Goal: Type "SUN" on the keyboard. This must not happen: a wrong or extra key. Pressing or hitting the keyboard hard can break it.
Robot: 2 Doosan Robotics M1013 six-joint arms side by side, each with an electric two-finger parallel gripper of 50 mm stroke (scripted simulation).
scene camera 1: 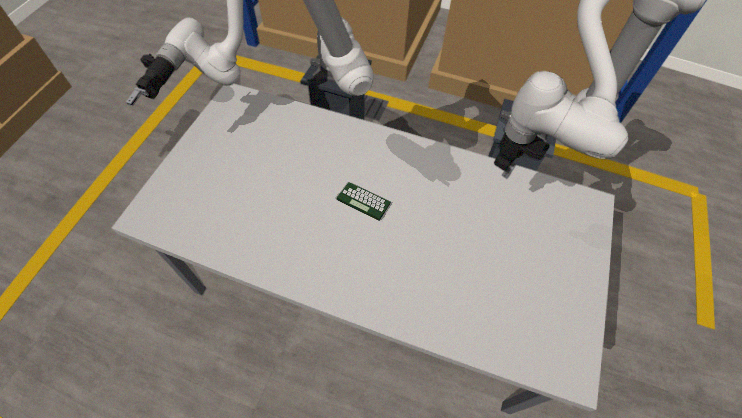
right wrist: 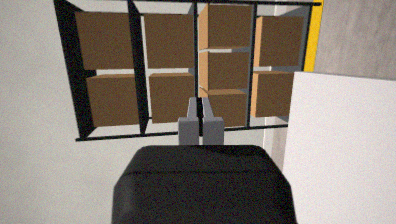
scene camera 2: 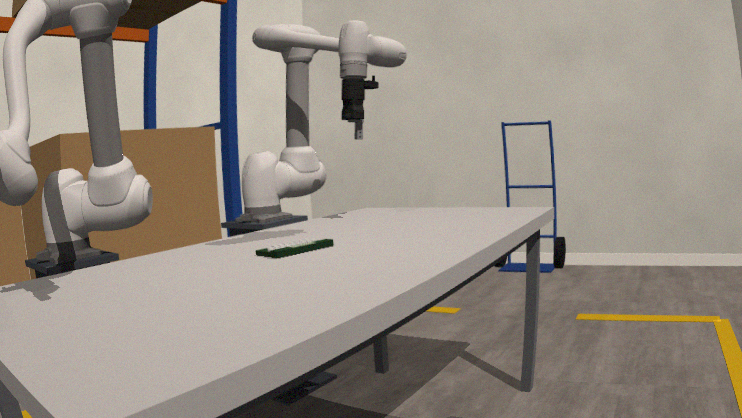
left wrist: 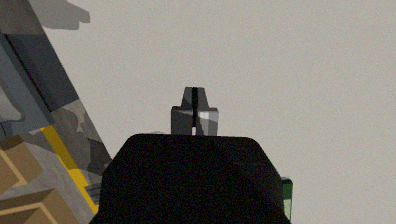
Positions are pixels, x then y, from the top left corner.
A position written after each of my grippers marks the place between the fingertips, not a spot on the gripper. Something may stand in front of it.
My right gripper shows in scene camera 1 [129, 104] and in the right wrist view [199, 109]; in scene camera 2 it is out of frame, in the left wrist view it is out of frame.
